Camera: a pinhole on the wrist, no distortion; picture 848 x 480 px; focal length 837.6 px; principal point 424.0 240.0 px. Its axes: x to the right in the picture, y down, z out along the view. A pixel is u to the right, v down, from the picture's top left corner.
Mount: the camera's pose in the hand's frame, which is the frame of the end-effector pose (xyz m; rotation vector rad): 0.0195 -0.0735 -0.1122 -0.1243 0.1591 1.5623
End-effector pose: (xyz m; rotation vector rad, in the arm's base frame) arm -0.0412 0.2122 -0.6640 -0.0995 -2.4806 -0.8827
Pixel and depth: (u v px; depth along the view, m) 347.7 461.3 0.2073
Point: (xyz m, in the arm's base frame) -0.0687 0.2309 -0.7739
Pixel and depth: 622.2 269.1 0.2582
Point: -0.1047 0.3164 -0.7242
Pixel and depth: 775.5 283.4 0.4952
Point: -0.1418 0.5909 -0.7599
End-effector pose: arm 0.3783 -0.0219 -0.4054 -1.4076 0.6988 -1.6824
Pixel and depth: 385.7 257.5 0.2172
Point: 0.4674 -0.0073 -0.3356
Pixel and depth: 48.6 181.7 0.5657
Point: 0.7980 0.0730 -0.0767
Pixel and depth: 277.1 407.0 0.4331
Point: 0.6842 0.0910 -0.3040
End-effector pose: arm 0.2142 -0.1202 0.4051 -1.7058 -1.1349 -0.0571
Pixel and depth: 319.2 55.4 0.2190
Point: 0.1624 0.0092 0.4380
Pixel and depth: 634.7 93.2 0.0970
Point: 0.2229 -0.1111 0.4584
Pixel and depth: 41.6 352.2 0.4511
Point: -0.1081 0.1435 0.3583
